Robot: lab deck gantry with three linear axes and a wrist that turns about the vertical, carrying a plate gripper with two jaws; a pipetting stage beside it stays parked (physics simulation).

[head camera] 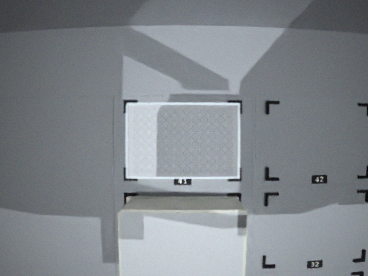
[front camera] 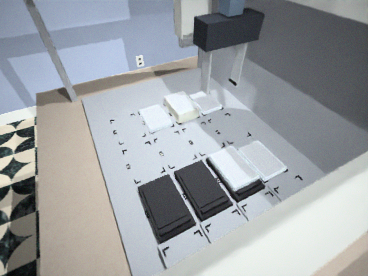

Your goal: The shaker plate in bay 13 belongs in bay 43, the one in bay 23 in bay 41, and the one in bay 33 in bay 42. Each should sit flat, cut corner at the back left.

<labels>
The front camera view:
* gripper: 219, 87
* cream block: 182, 108
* bay 32: 206, 141
</labels>
